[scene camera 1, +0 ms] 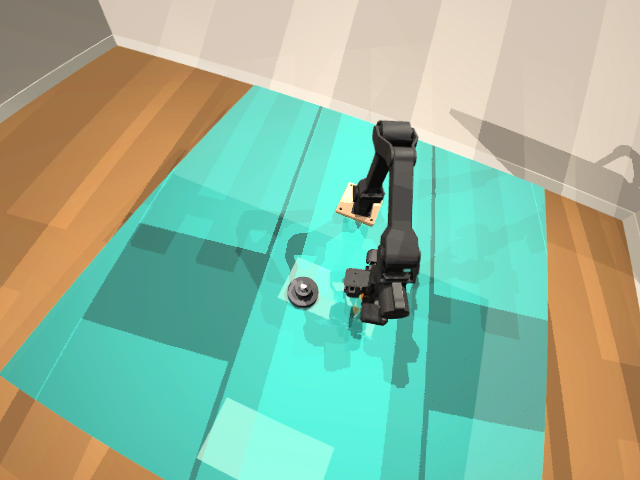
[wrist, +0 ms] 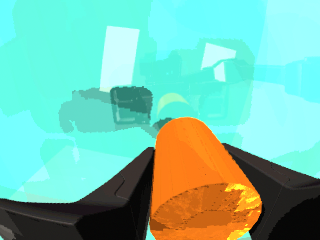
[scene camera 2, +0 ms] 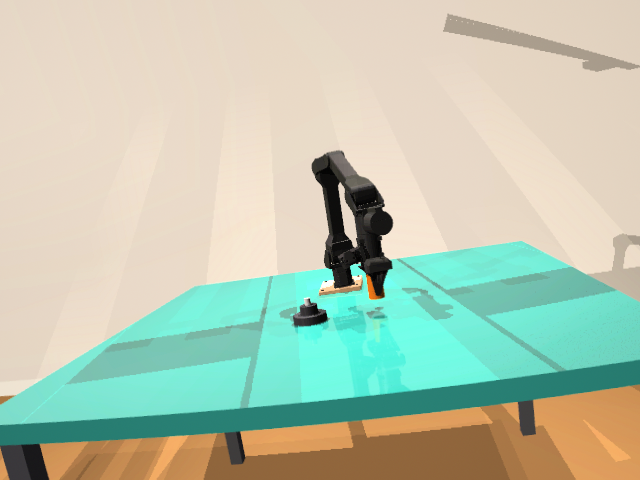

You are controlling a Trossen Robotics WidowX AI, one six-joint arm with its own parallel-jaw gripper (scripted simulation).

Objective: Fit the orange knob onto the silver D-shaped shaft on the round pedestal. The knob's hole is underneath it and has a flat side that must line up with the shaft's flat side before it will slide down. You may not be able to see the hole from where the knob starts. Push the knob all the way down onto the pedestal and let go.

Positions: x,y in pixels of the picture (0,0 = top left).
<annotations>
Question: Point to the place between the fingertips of the gripper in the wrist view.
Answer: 186,151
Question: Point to an orange knob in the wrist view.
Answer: At 195,181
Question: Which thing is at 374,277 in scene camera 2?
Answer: The gripper.
</annotations>
